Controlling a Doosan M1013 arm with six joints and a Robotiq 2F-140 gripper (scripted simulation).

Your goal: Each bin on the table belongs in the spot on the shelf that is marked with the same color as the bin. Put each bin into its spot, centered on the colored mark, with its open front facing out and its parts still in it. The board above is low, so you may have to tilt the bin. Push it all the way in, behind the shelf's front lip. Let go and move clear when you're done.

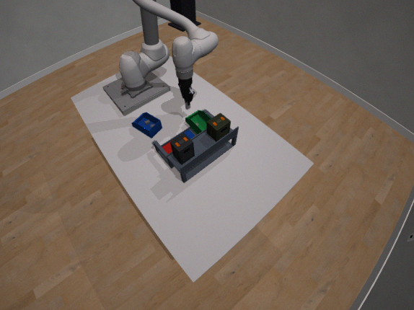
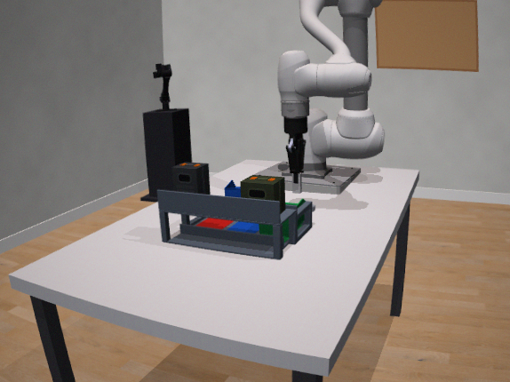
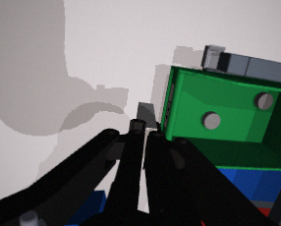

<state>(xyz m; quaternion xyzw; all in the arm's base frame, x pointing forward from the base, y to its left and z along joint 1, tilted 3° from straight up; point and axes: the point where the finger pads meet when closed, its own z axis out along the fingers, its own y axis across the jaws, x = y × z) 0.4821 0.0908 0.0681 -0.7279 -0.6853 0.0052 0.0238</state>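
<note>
The green bin is 12 cm ahead of my hand, 7 cm below it and 1 cm to the right of it. Round my hand: blue bin 24 cm to the right, 13 cm behind, 8 cm below; red mark 24 cm to the right, 16 cm ahead, 11 cm below; blue mark 17 cm ahead, 12 cm to the right, 11 cm below.
</note>
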